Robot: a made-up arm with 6 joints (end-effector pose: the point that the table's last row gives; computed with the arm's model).
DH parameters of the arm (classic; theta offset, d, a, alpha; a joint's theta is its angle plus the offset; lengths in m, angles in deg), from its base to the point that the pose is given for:
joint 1: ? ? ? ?
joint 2: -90 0 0.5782 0
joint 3: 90 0.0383 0 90
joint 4: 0 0.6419 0 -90
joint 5: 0 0 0 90
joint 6: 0 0.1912 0 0
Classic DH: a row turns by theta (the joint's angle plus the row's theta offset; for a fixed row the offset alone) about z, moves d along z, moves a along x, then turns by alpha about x.
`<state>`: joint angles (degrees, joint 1 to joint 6).
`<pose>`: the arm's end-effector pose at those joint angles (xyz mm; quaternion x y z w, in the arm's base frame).
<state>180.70 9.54 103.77 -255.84 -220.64 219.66</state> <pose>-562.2 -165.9 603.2 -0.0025 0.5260 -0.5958 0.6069</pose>
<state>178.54 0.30 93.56 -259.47 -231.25 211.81</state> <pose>-530.4 -171.4 771.8 -0.0504 0.6366 -0.6473 0.4162</pose>
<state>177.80 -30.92 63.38 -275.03 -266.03 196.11</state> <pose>-63.1 -226.0 1219.1 0.2362 -0.7049 0.6164 0.2596</pose>
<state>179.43 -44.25 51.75 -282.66 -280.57 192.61</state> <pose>272.0 -224.4 1281.6 0.3029 -0.5757 0.5624 0.5105</pose>
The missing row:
joint 1: 0 0.2016 0 -90
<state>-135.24 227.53 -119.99 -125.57 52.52 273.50</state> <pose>-289.3 -167.1 -333.2 0.1883 -0.5798 -0.2070 0.7652</pose>
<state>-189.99 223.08 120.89 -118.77 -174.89 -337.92</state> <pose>494.7 -141.2 215.5 0.2535 -0.9531 -0.0316 0.1621</pose>
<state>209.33 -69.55 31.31 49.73 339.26 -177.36</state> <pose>938.6 542.7 1021.1 -0.0409 0.4493 0.6170 0.6448</pose>
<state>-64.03 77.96 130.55 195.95 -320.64 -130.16</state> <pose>131.9 -259.4 -427.4 0.8890 0.4414 -0.0884 0.0833</pose>
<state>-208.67 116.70 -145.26 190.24 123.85 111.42</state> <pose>-113.0 50.3 337.3 0.8867 0.3921 0.2021 0.1385</pose>
